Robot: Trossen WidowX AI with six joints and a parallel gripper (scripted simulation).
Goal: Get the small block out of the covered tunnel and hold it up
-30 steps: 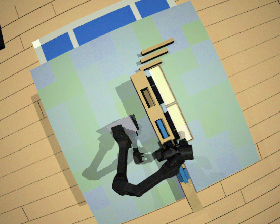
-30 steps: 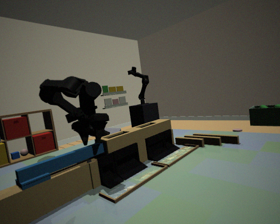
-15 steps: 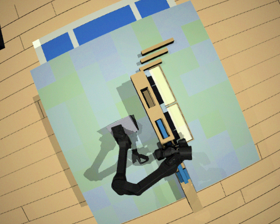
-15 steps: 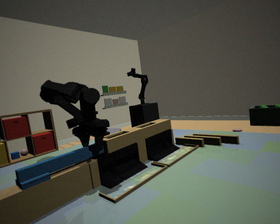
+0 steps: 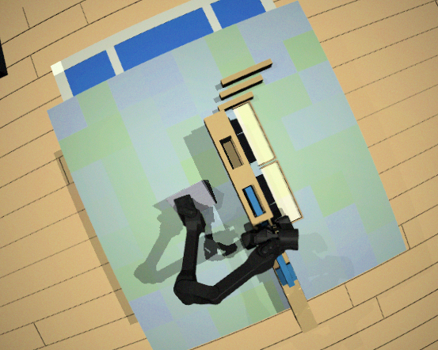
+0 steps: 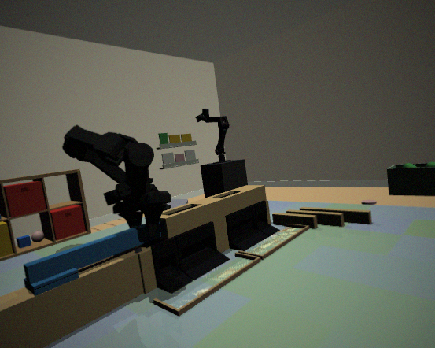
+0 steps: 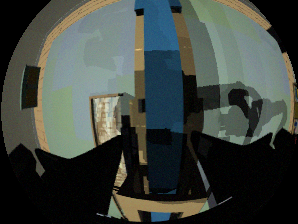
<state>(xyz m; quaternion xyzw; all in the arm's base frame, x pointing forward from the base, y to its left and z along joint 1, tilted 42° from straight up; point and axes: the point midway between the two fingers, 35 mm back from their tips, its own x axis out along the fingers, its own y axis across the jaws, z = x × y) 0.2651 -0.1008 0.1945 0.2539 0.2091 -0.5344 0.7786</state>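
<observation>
My gripper tip is now 20 mm short of the tan covered tunnel, 30 mm to the right of it and 50 mm above it.
</observation>
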